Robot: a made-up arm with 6 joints.
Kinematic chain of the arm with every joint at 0, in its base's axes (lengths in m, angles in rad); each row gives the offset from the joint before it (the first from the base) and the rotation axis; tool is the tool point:
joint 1: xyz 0 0 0.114 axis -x
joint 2: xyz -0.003 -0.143 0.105 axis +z
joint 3: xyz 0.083 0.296 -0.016 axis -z
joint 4: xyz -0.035 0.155 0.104 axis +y
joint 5: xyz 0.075 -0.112 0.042 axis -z
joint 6: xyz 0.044 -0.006 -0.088 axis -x
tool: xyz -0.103 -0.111 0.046
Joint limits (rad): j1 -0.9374..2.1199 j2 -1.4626..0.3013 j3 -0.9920..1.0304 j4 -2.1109..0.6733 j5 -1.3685..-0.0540 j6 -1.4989..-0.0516
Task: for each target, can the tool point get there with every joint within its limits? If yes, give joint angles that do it. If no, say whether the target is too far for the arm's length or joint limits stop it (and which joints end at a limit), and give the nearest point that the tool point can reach.
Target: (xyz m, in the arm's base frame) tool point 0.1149 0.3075 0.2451
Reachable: yes | joints 1.0273 -0.3155 0.4211 -1.8866 -0.7846 -0.6883
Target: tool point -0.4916 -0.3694 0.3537
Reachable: no: joint limits stop it (at a limit: joint 1, joint 2, joint 4, joint 5, joint 6) | nearest point -0.1311 -0.2131 0.4157 | short by 0.398 m
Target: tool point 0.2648 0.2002 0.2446
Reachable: yes | joints 0.7939 -0.3109 -0.2948 -1.4727 -0.3786 -1.1620
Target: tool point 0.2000 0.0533 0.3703
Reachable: yes | joints 0.8143 -1.1474 0.6196 -1.1512 -0.3725 -0.7535
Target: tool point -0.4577 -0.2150 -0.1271
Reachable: no: joint limits stop it (at a limit: joint 1, joint 2, joint 4, joint 5, joint 6) | nearest point -0.1225 -0.0536 -0.0906 | short by 0.374 m
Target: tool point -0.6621 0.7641 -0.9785
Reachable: no: too far | nearest point -0.1201 0.2399 -0.2290 | short by 1.063 m
